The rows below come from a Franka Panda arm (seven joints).
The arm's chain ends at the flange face. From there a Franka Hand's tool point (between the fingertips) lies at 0.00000 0.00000 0.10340 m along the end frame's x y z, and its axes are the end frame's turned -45 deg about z.
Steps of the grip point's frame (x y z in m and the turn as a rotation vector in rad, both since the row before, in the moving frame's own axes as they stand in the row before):
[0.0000, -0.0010, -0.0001, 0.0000, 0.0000, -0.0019]
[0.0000, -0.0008, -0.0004, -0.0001, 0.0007, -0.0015]
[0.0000, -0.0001, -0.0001, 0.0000, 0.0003, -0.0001]
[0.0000, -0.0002, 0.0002, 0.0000, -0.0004, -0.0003]
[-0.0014, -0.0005, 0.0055, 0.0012, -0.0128, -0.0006]
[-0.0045, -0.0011, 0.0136, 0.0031, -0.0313, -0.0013]
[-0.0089, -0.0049, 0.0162, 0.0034, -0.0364, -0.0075]
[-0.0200, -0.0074, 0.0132, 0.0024, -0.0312, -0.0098]
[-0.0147, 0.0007, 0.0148, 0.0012, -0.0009, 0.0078]
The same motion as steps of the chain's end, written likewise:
[-0.0007, -0.0007, -0.0001, 0.0000, 0.0000, -0.0019]
[-0.0006, -0.0005, -0.0004, 0.0004, 0.0006, -0.0015]
[-0.0001, 0.0000, -0.0001, 0.0002, 0.0002, -0.0001]
[-0.0001, -0.0002, 0.0002, -0.0003, -0.0003, -0.0003]
[-0.0003, -0.0002, 0.0055, -0.0082, -0.0099, -0.0006]
[-0.0014, 0.0003, 0.0137, -0.0199, -0.0243, -0.0013]
[-0.0069, 0.0004, 0.0163, -0.0233, -0.0281, -0.0075]
[-0.0169, 0.0068, 0.0133, -0.0204, -0.0238, -0.0098]
[-0.0097, 0.0109, 0.0148, 0.0002, -0.0015, 0.0078]

